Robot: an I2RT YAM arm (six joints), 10 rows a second.
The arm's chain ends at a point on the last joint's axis. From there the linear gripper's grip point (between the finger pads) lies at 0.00 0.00 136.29 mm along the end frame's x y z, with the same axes.
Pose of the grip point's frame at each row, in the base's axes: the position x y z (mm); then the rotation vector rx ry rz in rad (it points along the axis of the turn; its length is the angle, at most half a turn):
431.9 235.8 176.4 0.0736 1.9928 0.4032
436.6 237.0 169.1 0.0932 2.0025 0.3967
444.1 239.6 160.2 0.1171 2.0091 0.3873
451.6 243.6 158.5 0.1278 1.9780 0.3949
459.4 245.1 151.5 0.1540 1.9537 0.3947
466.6 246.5 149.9 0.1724 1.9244 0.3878
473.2 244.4 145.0 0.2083 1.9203 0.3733
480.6 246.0 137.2 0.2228 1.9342 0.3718
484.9 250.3 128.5 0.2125 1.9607 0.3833
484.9 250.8 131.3 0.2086 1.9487 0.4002
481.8 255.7 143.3 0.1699 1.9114 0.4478
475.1 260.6 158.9 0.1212 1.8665 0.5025
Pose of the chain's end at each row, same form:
311.1 201.9 229.6 0.0736 1.9928 0.4032
315.9 204.8 223.7 0.0932 2.0025 0.3967
323.4 209.6 215.9 0.1171 2.0091 0.3873
329.1 214.0 210.3 0.1278 1.9780 0.3949
335.3 217.4 200.6 0.1540 1.9537 0.3947
340.7 221.1 195.6 0.1724 1.9244 0.3878
346.7 222.7 190.8 0.2083 1.9203 0.3733
354.7 225.1 185.0 0.2228 1.9342 0.3718
360.5 227.2 179.3 0.2125 1.9607 0.3833
360.2 226.1 180.3 0.2086 1.9487 0.4002
356.3 224.8 186.6 0.1699 1.9114 0.4478
349.4 222.3 195.2 0.1212 1.8665 0.5025

